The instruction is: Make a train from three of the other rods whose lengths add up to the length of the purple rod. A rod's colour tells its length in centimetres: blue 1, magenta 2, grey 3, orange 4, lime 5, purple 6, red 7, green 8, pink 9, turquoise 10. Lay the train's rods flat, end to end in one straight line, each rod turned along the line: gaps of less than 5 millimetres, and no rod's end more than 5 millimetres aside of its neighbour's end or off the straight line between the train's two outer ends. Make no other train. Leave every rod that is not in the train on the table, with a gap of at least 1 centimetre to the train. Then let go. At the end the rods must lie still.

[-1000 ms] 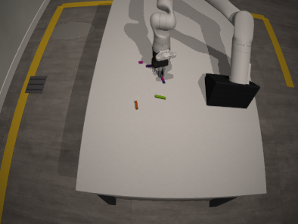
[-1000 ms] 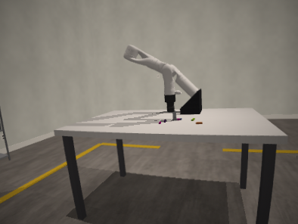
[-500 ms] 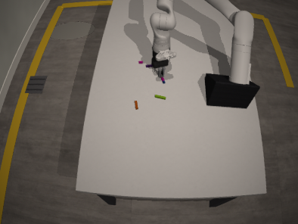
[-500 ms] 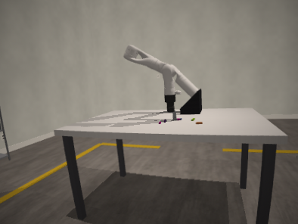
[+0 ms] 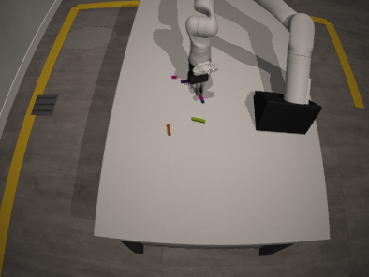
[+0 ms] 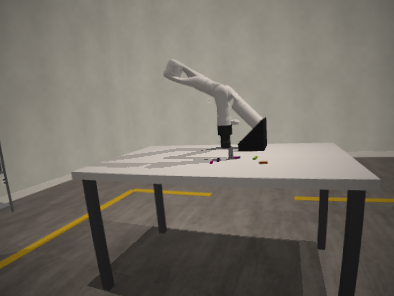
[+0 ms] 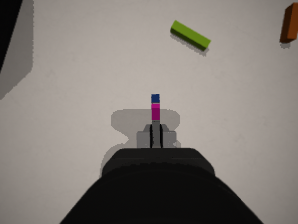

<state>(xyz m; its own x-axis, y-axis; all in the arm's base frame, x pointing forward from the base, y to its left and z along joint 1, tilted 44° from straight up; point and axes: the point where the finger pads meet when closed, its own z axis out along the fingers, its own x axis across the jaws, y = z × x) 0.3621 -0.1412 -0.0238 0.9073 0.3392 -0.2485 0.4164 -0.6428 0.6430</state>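
The grey rod lies 1 cm below my hand. Also, from my hand: purple rod: 5 cm to the right, 5 cm ahead, 1 cm below; lime rod: 13 cm to the left, 1 cm below, 1 cm behind; small blue rod: 4 cm to the left, 2 cm behind, 1 cm below.
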